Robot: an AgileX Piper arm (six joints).
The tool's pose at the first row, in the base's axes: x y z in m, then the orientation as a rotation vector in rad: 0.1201, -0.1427, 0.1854, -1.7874, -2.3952, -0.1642
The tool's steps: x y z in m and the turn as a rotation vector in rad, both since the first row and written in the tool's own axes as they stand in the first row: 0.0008, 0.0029, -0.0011, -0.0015, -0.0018, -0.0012; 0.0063, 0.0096, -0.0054, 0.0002, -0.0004, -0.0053; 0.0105, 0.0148, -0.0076, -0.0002, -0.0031, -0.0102; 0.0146, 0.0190, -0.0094, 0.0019, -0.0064, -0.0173; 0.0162, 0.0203, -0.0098, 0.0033, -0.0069, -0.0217; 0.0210, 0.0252, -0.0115, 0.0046, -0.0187, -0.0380; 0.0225, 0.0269, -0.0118, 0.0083, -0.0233, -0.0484; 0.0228, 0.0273, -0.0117, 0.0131, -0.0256, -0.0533; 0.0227, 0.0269, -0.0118, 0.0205, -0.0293, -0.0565; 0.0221, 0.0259, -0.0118, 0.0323, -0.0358, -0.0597; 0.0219, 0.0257, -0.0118, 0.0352, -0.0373, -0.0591; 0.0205, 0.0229, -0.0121, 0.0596, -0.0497, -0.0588; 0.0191, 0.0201, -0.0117, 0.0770, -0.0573, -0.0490; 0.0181, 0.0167, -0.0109, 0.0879, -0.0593, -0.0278
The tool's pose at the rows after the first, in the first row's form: 0.1227, -0.1413, 0.1866, -1.7876, -2.3981, -0.1646; 0.1278, -0.1350, 0.1919, -1.7813, -2.4003, -0.1642; 0.1318, -0.1299, 0.1948, -1.7771, -2.4069, -0.1630; 0.1347, -0.1252, 0.1973, -1.7695, -2.4150, -0.1584; 0.1356, -0.1234, 0.1980, -1.7640, -2.4189, -0.1567; 0.1390, -0.1178, 0.2005, -1.7500, -2.4415, -0.1468; 0.1402, -0.1159, 0.2011, -1.7382, -2.4528, -0.1394; 0.1405, -0.1155, 0.2011, -1.7315, -2.4571, -0.1321; 0.1402, -0.1157, 0.2011, -1.7263, -2.4598, -0.1202; 0.1394, -0.1166, 0.2010, -1.7205, -2.4627, -0.1004; 0.1392, -0.1168, 0.2010, -1.7206, -2.4621, -0.0955; 0.1370, -0.1190, 0.2010, -1.7162, -2.4609, -0.0549; 0.1346, -0.1210, 0.2004, -1.7237, -2.4502, -0.0261; 0.1316, -0.1228, 0.1994, -1.7448, -2.4279, -0.0089
